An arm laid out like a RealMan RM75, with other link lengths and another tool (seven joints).
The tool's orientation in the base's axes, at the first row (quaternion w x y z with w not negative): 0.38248, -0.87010, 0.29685, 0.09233
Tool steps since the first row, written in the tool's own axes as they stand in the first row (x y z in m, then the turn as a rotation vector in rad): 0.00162, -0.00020, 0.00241, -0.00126, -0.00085, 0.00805; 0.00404, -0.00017, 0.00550, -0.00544, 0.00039, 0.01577; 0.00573, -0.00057, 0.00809, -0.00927, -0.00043, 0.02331; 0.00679, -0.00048, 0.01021, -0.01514, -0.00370, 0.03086; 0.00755, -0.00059, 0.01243, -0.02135, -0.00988, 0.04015; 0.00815, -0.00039, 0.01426, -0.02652, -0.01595, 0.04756; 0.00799, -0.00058, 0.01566, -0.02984, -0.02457, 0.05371; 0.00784, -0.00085, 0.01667, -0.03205, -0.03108, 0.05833; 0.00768, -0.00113, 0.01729, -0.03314, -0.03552, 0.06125; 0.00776, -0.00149, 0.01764, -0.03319, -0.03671, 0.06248; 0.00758, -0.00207, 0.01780, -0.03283, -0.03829, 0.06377
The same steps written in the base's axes. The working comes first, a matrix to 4 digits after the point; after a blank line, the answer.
The tool's axes in the first row as the columns of a matrix, in the base's axes (used below as rounded here):
0.8067, -0.5872, 0.0664
-0.4459, -0.5312, 0.7204
-0.3877, -0.6108, -0.6904

0.00158, 0.00112, -0.00217, 0.00002, 0.00681, -0.00455; 0.00372, 0.00225, -0.00526, -0.00357, 0.01358, -0.00902; 0.00549, 0.00358, -0.00746, -0.00568, 0.02115, -0.01224; 0.00644, 0.00458, -0.00939, -0.00799, 0.03095, -0.01318; 0.00726, 0.00590, -0.01115, -0.00876, 0.04369, -0.01341; 0.00775, 0.00685, -0.01277, -0.00887, 0.05456, -0.01281; 0.00783, 0.00803, -0.01356, -0.00608, 0.06505, -0.01051; 0.00793, 0.00896, -0.01403, -0.00373, 0.07282, -0.00886; 0.00801, 0.00963, -0.01422, -0.00181, 0.07777, -0.00774; 0.00831, 0.01004, -0.01428, -0.00107, 0.07931, -0.00785; 0.00851, 0.01054, -0.01396, 0.00023, 0.08092, -0.00791
